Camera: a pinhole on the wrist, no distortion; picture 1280 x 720 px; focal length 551.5 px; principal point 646.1 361.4 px. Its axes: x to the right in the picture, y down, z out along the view. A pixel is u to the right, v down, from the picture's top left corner.
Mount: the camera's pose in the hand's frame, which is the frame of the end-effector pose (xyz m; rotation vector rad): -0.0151 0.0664 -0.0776 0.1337 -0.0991 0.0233
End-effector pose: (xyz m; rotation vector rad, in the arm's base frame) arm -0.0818 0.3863 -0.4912 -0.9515 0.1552 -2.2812
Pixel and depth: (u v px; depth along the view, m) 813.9 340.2 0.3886
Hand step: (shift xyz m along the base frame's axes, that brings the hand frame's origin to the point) 0.1783 0.0013 0.2683
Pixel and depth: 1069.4 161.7 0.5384
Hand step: 0.0309 -0.0010 0.6150
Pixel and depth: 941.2 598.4 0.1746
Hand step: 0.1082 -0.1133 0.0774
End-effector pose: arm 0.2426 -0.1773 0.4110 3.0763 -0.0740 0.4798
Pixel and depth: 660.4 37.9 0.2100
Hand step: 0.0137 0.0809 -0.1180
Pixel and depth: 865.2 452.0 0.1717
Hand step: 0.0609 -0.0773 -0.0852
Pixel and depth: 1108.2 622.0 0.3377
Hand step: 0.3009 -0.2038 -0.2169
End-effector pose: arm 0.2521 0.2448 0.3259 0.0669 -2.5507 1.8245
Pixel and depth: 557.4 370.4 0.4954
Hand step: 0.1508 -0.3756 -0.1410
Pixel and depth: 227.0 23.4 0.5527
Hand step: 0.4972 -0.4579 0.1946
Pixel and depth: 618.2 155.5 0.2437
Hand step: 0.0535 -0.1582 0.0039
